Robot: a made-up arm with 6 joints. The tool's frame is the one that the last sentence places.
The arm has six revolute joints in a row. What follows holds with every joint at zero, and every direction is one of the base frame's.
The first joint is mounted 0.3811 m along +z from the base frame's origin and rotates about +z.
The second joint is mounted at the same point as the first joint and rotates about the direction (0, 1, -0.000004).
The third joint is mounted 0.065 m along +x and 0.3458 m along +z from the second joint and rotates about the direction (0, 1, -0.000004).
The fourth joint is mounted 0.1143 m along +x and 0.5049 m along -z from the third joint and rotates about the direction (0, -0.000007, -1).
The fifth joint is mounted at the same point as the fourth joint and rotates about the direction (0, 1, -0.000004).
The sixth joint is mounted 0.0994 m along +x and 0.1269 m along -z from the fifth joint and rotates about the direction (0, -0.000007, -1).
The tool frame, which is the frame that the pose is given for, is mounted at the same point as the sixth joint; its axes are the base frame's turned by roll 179.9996, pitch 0 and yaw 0 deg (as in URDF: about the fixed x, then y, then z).
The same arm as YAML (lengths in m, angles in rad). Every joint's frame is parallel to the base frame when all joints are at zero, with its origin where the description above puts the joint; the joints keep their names.
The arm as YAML. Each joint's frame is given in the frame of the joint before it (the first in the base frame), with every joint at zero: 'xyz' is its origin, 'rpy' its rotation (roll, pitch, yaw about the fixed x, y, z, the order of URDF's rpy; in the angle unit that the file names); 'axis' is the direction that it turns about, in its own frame. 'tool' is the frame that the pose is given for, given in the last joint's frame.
units:
  length: m
  angle: rad
joints:
  - name: joint 1
    type: revolute
    origin:
      xyz: [0.0, 0.0, 0.3811]
      rpy: [0.0, 0.0, 0.0]
    axis: [0.0, 0.0, 1.0]
  - name: joint 2
    type: revolute
    origin:
      xyz: [0.0, 0.0, 0.0]
      rpy: [0.0, 0.0, 0.0]
    axis: [0.0, 1.0, 0.0]
  - name: joint 3
    type: revolute
    origin:
      xyz: [0.065, 0.0, 0.3458]
      rpy: [0.0, 0.0, 0.0]
    axis: [0.0, 1.0, 0.0]
  - name: joint 4
    type: revolute
    origin:
      xyz: [0.1143, 0.0, -0.5049]
      rpy: [0.0, 0.0, 0.0]
    axis: [0.0, 0.0, -1.0]
  - name: joint 5
    type: revolute
    origin:
      xyz: [0.0, 0.0, 0.0]
      rpy: [0.0, 0.0, 0.0]
    axis: [0.0, 1.0, 0.0]
  - name: joint 6
    type: revolute
    origin:
      xyz: [0.0994, 0.0, -0.1269]
      rpy: [0.0, 0.0, 0.0]
    axis: [0.0, 0.0, -1.0]
tool:
  origin:
    xyz: [0.0, 0.0, 0.0]
    rpy: [3.1416, 0.0, 0.0]

